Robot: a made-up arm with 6 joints. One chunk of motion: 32 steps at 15 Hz.
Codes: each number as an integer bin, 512 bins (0 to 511) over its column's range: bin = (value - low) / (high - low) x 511, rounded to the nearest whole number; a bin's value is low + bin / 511 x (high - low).
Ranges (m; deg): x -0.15..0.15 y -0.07..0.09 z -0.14..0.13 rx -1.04..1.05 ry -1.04..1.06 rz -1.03..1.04
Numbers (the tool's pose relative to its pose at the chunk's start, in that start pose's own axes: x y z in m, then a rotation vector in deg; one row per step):
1: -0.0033 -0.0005 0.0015 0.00 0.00 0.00
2: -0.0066 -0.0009 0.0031 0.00 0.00 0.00
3: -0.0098 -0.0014 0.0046 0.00 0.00 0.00
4: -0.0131 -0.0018 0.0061 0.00 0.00 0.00
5: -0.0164 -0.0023 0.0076 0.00 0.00 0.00
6: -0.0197 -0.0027 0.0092 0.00 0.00 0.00
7: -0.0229 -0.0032 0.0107 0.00 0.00 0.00
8: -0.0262 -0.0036 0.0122 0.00 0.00 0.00
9: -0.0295 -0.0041 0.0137 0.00 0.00 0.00
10: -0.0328 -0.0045 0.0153 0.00 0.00 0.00
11: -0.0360 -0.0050 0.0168 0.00 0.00 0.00
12: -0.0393 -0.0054 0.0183 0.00 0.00 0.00
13: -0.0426 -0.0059 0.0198 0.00 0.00 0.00
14: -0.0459 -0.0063 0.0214 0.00 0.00 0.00
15: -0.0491 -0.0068 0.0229 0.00 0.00 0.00
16: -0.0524 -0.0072 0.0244 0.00 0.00 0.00
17: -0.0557 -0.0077 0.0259 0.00 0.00 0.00
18: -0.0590 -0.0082 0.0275 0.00 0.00 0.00
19: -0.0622 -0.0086 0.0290 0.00 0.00 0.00
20: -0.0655 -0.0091 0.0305 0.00 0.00 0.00
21: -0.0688 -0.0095 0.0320 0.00 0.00 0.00
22: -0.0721 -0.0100 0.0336 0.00 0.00 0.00
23: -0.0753 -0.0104 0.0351 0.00 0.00 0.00
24: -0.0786 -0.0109 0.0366 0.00 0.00 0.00
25: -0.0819 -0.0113 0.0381 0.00 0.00 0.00
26: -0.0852 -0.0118 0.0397 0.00 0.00 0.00
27: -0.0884 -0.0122 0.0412 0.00 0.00 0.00
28: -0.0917 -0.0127 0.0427 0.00 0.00 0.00
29: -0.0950 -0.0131 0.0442 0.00 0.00 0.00
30: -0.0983 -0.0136 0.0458 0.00 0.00 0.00
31: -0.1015 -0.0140 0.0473 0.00 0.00 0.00
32: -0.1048 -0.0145 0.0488 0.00 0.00 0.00
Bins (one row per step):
1: 250 222 268 254 253 254
2: 244 221 271 254 253 254
3: 239 219 274 254 253 254
4: 233 218 277 254 253 254
5: 228 216 279 254 253 254
6: 222 215 282 254 253 254
7: 216 213 285 254 253 254
8: 211 212 288 254 253 254
9: 205 210 291 254 253 254
10: 200 209 294 254 253 254
11: 194 208 297 254 253 254
12: 189 206 300 254 253 254
13: 183 205 302 254 253 254
14: 177 203 305 254 253 254
15: 172 202 308 254 253 254
16: 166 201 311 254 253 254
17: 161 199 314 254 253 254
18: 155 197 317 254 253 254
19: 150 196 320 254 253 254
20: 144 194 323 254 253 254
21: 138 193 326 254 253 254
22: 133 192 329 254 253 254
23: 127 190 331 254 253 254
24: 122 189 334 254 253 254
25: 116 187 337 254 253 254
26: 110 186 340 254 253 254
27: 105 185 343 254 253 254
28: 99 183 346 254 253 254
29: 94 182 349 254 253 254
30: 88 180 352 254 253 254
31: 83 179 354 254 253 254
32: 77 177 357 254 253 254

